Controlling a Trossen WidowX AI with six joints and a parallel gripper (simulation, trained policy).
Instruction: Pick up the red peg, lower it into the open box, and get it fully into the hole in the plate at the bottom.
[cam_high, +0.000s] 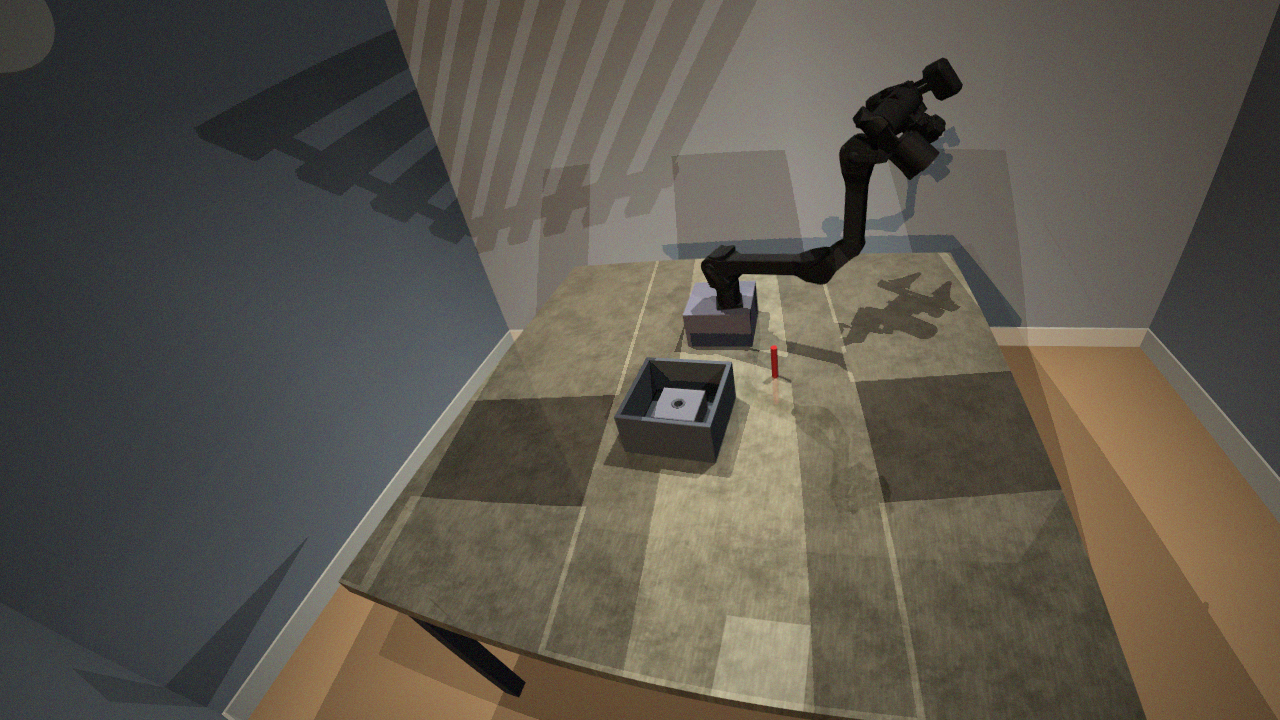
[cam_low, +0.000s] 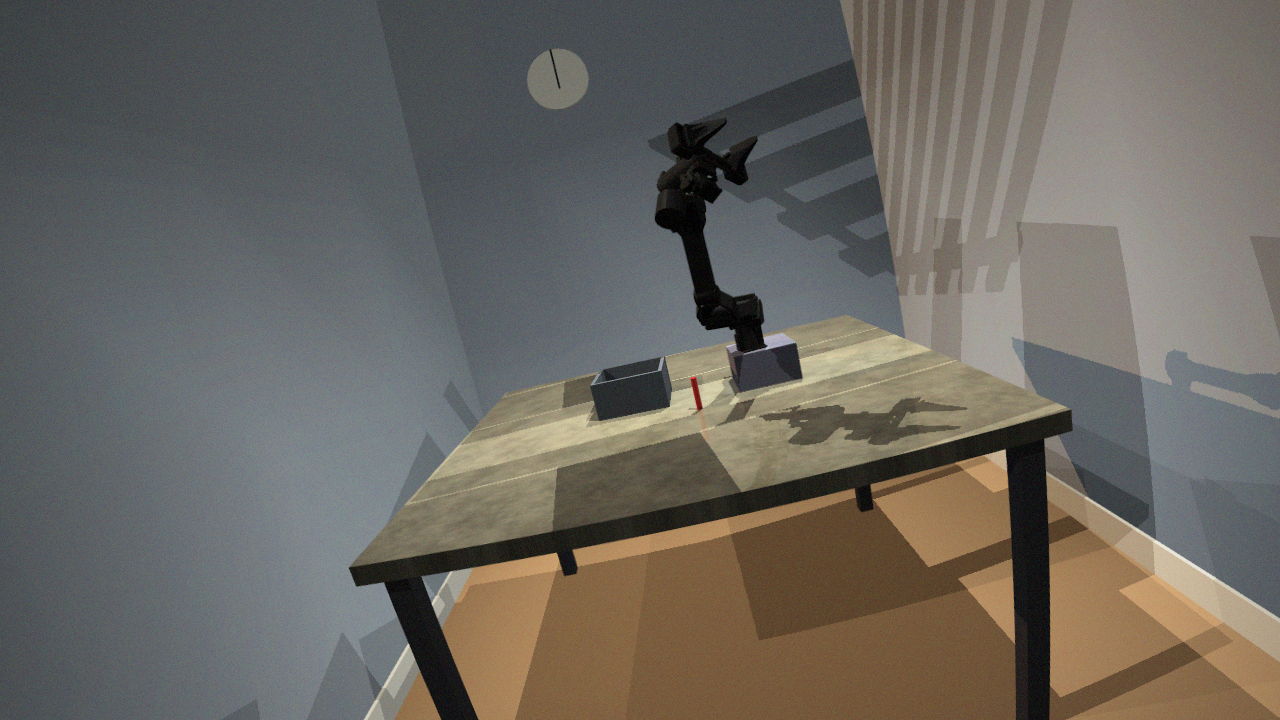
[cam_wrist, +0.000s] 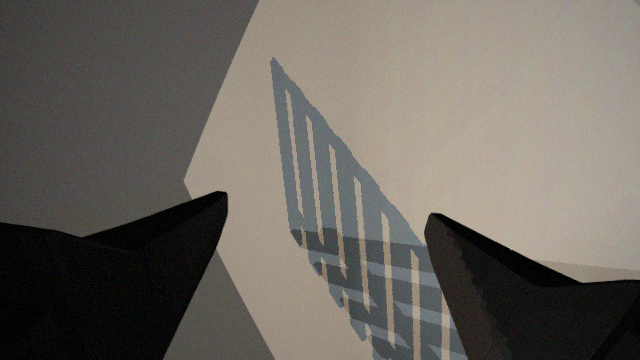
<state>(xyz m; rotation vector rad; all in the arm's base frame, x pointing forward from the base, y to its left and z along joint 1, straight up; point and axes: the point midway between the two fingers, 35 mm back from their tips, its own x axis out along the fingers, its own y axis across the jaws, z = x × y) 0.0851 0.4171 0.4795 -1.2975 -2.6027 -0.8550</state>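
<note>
Now: gripper tip 12 cm short of the red peg, 35 cm to the left of it and 55 cm above it. Round my gripper tip: grey plate: 25 cm ahead, 56 cm to the right, 54 cm below; then dark box: 25 cm ahead, 56 cm to the right, 56 cm below.
</note>
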